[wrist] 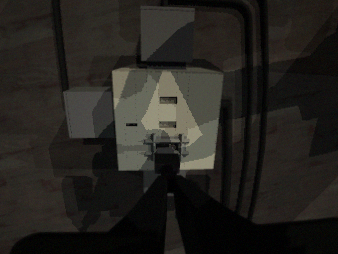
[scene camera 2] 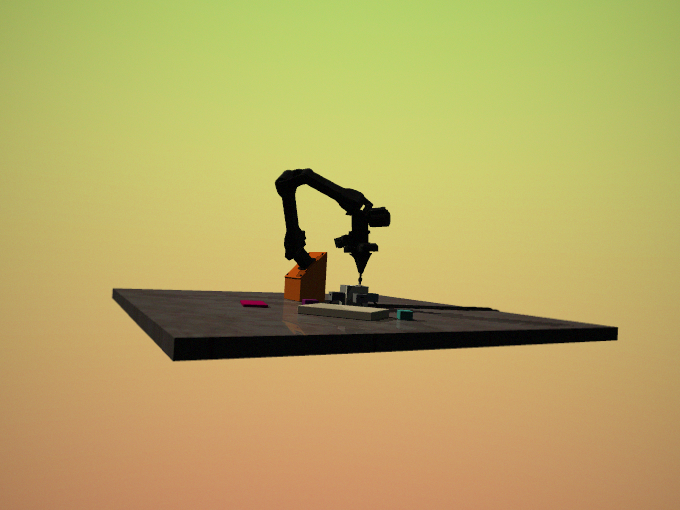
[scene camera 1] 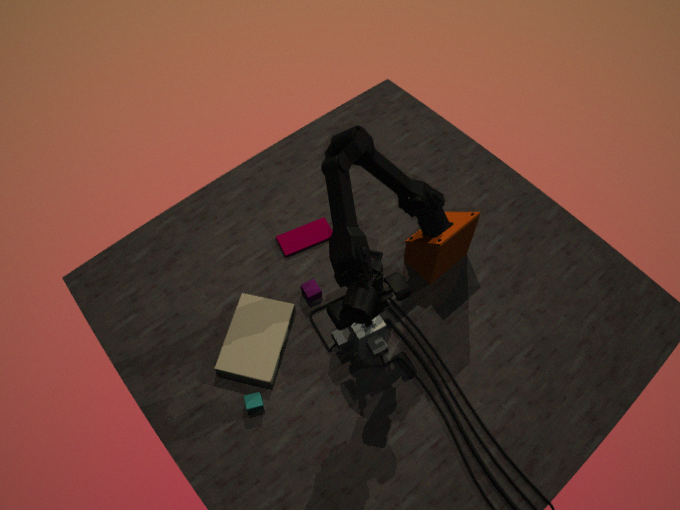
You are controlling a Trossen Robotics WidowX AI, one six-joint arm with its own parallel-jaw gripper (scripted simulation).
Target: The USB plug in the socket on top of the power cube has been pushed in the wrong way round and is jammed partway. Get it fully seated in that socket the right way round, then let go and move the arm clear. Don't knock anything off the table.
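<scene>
I am holding a USB plug (wrist: pixel 167 163) in my gripper (scene camera 2: pixel 360 273), and I see the gripper (wrist: pixel 169 182) from the wrist as well. There is a power cube (wrist: pixel 167 102). I see a magenta slab (scene camera 1: pixel 318 231) too, though in the wrist view the magenta slab is out of frame. A beige slab (scene camera 1: pixel 252 348) is here, and I find the beige slab (scene camera 2: pixel 320 309) again; in the wrist view the beige slab is out of frame.
</scene>
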